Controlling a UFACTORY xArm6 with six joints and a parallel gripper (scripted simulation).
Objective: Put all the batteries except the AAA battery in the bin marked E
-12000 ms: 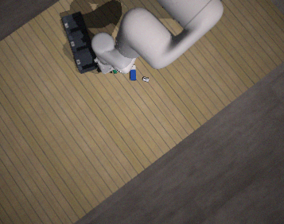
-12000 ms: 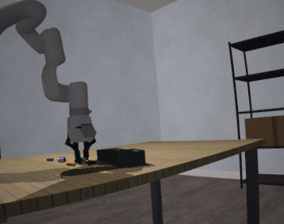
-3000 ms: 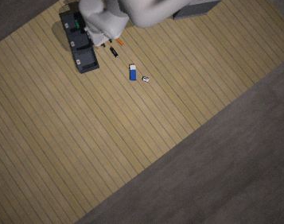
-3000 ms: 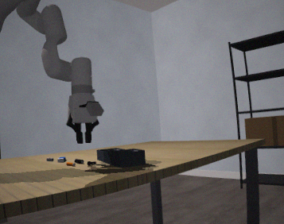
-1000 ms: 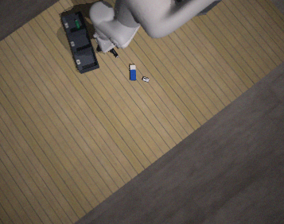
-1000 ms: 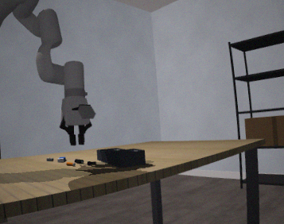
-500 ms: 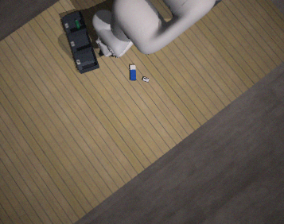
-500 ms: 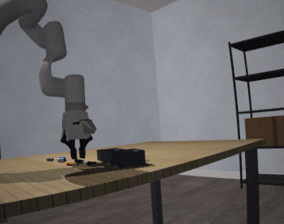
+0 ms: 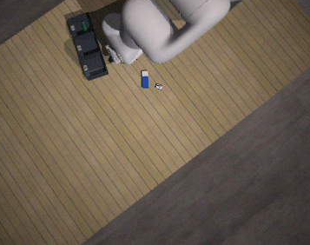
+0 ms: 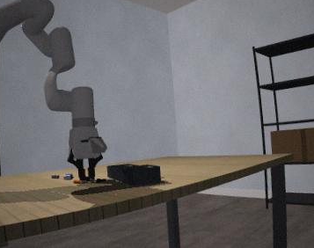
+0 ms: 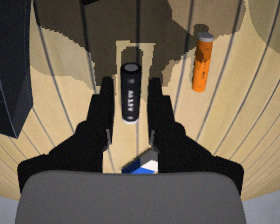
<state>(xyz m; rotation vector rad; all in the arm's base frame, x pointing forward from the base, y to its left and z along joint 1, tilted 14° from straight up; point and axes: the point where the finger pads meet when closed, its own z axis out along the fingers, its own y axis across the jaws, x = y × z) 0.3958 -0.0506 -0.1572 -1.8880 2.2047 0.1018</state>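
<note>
Now: the black cylindrical battery 20 mm below my hand. From my hand the other things lie so: orange battery (50 mm behind, 20 mm to the right, 20 mm below); dark bin (80 mm ahead, 130 mm to the right); white object (20 mm behind, 180 mm to the left, 10 mm below).
</note>
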